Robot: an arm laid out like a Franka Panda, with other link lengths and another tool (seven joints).
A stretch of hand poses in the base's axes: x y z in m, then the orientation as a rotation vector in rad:
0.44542 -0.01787 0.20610 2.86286 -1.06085 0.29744
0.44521 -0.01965 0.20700 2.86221 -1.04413 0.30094
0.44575 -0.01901 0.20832 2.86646 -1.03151 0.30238
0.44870 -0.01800 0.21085 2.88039 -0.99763 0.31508
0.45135 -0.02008 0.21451 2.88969 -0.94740 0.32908
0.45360 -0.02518 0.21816 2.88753 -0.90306 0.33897
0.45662 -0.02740 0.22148 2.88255 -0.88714 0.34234
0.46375 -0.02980 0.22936 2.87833 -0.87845 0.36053
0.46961 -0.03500 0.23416 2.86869 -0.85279 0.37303
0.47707 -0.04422 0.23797 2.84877 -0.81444 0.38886
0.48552 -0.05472 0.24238 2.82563 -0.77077 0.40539
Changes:
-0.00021 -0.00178 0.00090 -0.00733 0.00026 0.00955
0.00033 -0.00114 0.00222 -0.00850 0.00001 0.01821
0.00328 -0.00013 0.00475 -0.01032 -0.00707 0.04254
0.00593 -0.00221 0.00841 -0.02166 -0.01188 0.07514
0.00818 -0.00731 0.01206 -0.03997 -0.01220 0.10102
0.01120 -0.00953 0.01538 -0.05016 -0.01121 0.10919
0.01833 -0.01193 0.02326 -0.05903 -0.02099 0.11376
0.02419 -0.01713 0.02806 -0.07756 -0.02380 0.12685
0.03165 -0.02635 0.03187 -0.10962 -0.02504 0.14508
0.04010 -0.03685 0.03628 -0.14602 -0.02573 0.16612

